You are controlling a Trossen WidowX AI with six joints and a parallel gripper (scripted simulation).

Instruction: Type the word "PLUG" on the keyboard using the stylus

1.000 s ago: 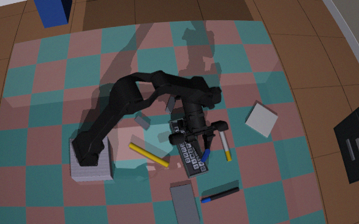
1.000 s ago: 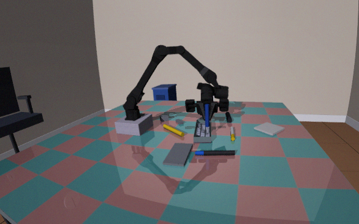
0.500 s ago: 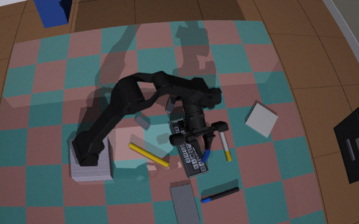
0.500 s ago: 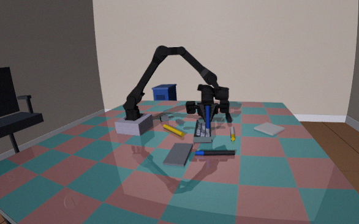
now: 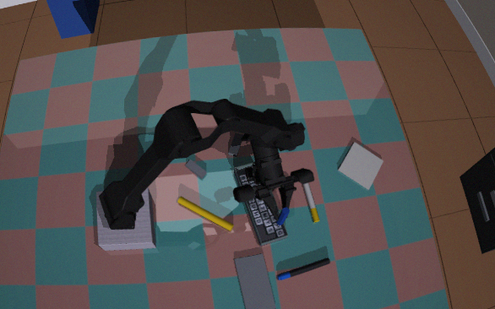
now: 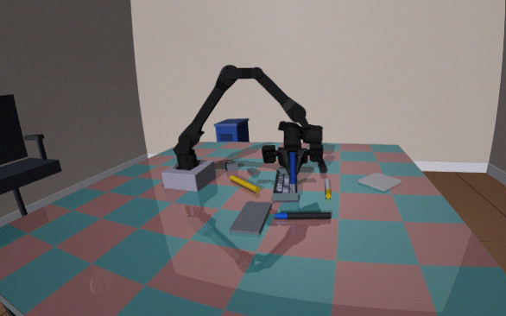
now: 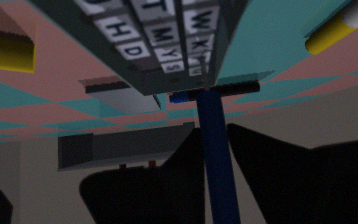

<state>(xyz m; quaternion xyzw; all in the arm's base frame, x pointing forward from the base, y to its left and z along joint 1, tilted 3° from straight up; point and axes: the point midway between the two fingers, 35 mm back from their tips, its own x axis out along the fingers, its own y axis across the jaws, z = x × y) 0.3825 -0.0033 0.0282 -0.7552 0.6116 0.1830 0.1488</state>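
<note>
Now: the yellow-and-white pen 10 cm ahead of my gripper tip, 6 cm below it and 5 cm to the left of it. The rest, counted from my gripper tip: dark cylinder: 27 cm to the left, 6 cm below, 6 cm ahead; then yellow rod: 18 cm behind, 6 cm below, 5 cm to the left; then grey slab: 15 cm to the right, 7 cm below, 7 cm behind.
</note>
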